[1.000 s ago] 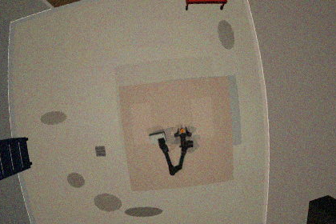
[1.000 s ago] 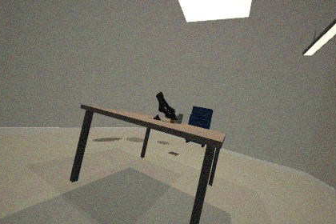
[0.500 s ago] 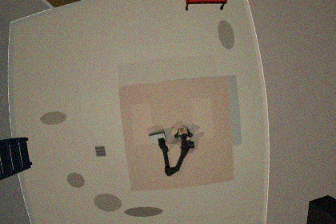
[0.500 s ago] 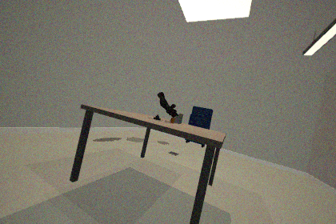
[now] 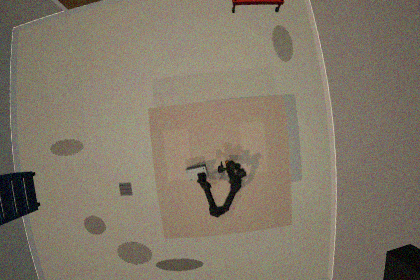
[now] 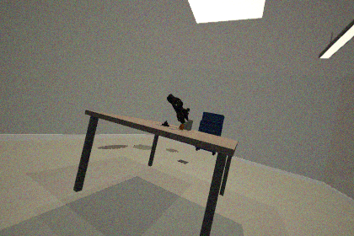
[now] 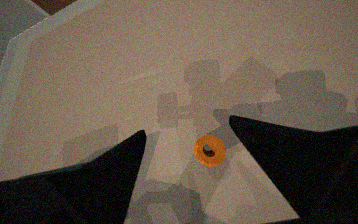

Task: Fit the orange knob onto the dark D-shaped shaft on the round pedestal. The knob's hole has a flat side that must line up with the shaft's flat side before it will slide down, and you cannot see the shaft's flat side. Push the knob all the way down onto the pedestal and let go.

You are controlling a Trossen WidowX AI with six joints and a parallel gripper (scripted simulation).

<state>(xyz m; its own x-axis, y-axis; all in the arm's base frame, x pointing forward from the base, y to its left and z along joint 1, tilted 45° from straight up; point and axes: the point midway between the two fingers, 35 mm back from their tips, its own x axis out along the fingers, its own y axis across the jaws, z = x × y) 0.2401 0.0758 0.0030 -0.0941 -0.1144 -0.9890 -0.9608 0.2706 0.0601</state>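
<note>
Now: the orange knob 10 mm ahead of my gripper tip, 30 mm to the right of it and 70 mm below it. Round my gripper tip: pedestal: 50 mm ahead, 210 mm to the right, 70 mm below.
</note>
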